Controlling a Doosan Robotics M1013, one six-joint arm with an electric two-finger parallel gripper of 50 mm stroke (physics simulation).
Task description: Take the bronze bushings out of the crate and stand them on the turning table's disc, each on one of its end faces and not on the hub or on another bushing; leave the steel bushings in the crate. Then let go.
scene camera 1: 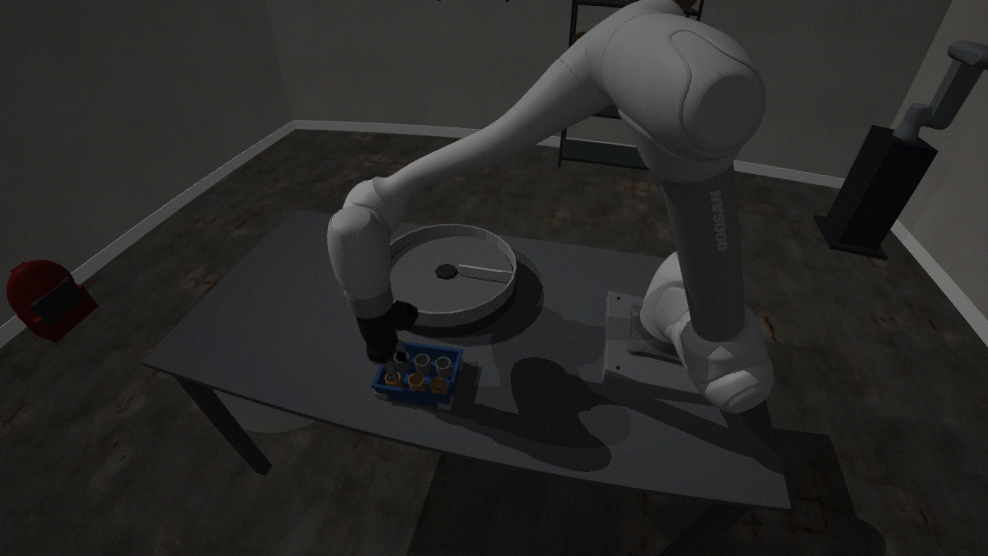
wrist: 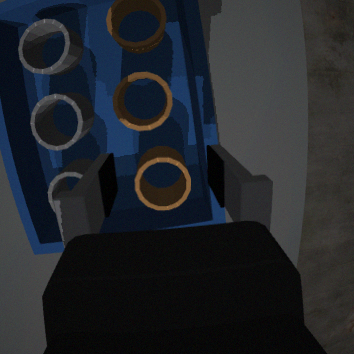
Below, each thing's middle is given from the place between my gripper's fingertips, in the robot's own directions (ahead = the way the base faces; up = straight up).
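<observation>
Counted from my hand, the blue crate (scene camera 1: 382, 391) is 50 mm below, 30 mm behind and 40 mm to the right of it. The turning table disc (scene camera 1: 425, 273) is 30 mm below my hand, 40 mm ahead of it and 390 mm to the right of it.
</observation>
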